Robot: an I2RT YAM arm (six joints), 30 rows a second.
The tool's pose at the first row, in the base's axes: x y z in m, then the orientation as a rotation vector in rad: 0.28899 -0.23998 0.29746 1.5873 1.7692 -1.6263
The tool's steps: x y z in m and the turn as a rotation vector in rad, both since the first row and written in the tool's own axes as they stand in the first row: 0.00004 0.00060 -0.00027 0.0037 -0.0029 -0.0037; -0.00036 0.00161 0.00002 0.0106 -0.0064 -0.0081; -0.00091 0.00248 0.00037 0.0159 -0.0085 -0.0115; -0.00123 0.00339 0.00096 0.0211 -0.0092 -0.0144; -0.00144 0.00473 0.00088 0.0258 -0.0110 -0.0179; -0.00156 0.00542 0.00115 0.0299 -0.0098 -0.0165; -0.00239 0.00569 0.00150 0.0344 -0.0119 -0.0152; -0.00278 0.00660 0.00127 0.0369 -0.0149 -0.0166; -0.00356 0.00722 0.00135 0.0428 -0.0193 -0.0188; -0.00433 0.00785 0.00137 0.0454 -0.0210 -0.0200
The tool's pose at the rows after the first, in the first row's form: 0.28958 -0.23987 0.29720 1.5834 1.7697 -1.6336; 0.29042 -0.24054 0.29686 1.5798 1.7690 -1.6453; 0.29117 -0.24131 0.29670 1.5776 1.7687 -1.6539; 0.29176 -0.24217 0.29625 1.5772 1.7686 -1.6615; 0.29296 -0.24251 0.29572 1.5750 1.7689 -1.6693; 0.29344 -0.24295 0.29535 1.5790 1.7657 -1.6727; 0.29381 -0.24373 0.29572 1.5794 1.7608 -1.6783; 0.29480 -0.24395 0.29561 1.5763 1.7594 -1.6833; 0.29555 -0.24456 0.29585 1.5725 1.7562 -1.6932; 0.29634 -0.24512 0.29610 1.5710 1.7552 -1.6976
